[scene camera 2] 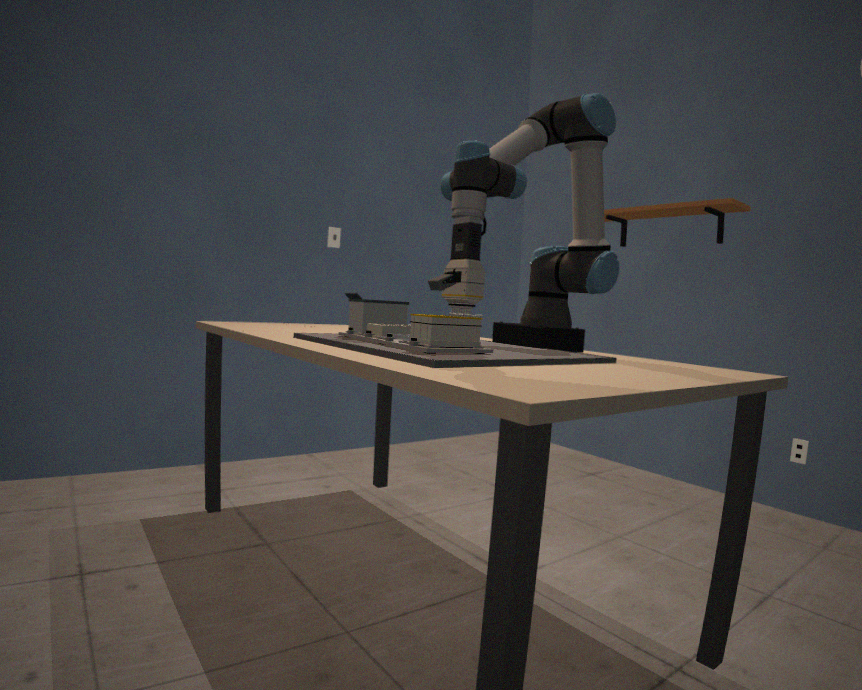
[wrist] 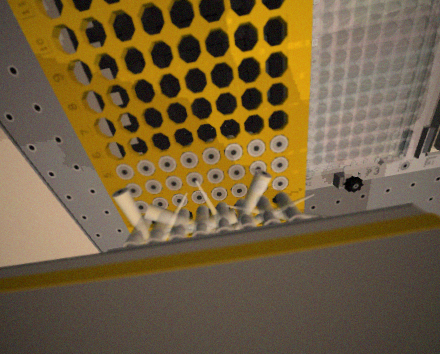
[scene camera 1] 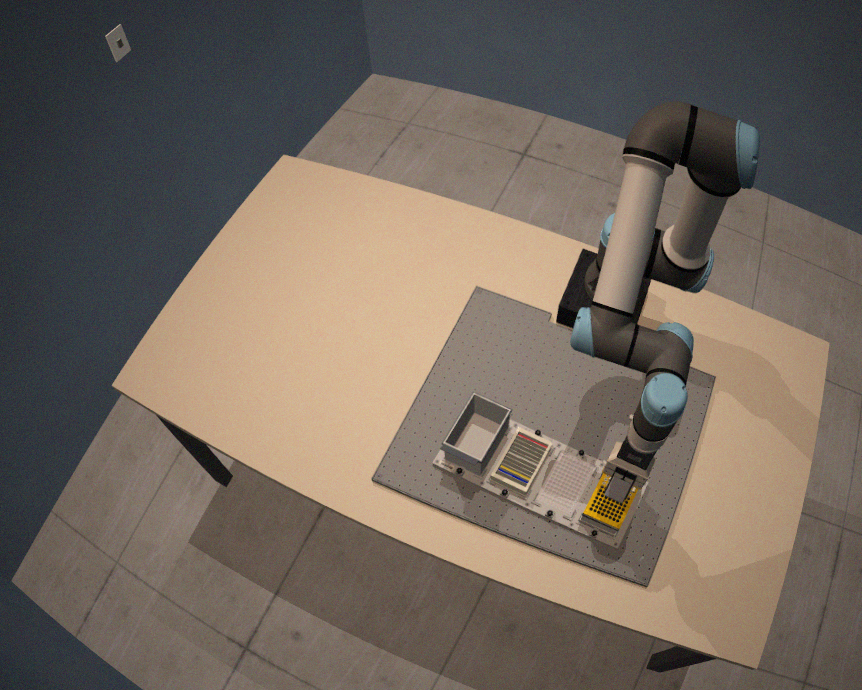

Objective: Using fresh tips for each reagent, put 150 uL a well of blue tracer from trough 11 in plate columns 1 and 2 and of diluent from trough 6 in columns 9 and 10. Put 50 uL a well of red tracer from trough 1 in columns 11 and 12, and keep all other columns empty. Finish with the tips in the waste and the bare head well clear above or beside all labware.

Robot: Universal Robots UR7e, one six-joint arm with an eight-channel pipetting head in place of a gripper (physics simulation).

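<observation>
My pipetting head [scene camera 1: 621,487] [scene camera 2: 460,309] [wrist: 215,222] is close above the near-base end of the yellow tip rack [scene camera 1: 611,525] [scene camera 2: 445,332] [wrist: 300,75]. Its grey nozzles show along its lower edge in the wrist view; whether tips sit on them I cannot tell. Three rows of tips stand in the rack around columns 3 to 5; holes from column 6 on are dark. Several loose tips [wrist: 131,212] [wrist: 257,190] lean and lie across the rack beside the nozzles. The well plate [scene camera 1: 567,478] [wrist: 370,75] looks pale, without visible colour. The trough reservoir [scene camera 1: 522,460] shows red, yellow and blue strips.
The grey waste bin [scene camera 1: 463,454] [scene camera 2: 379,314] stands at the far end of the labware row, beside the reservoir. Black knobs [scene camera 1: 549,513] [wrist: 353,184] stand up along the holder's edges. The labware stands on the perforated grey board [scene camera 1: 445,359] [scene camera 2: 532,353].
</observation>
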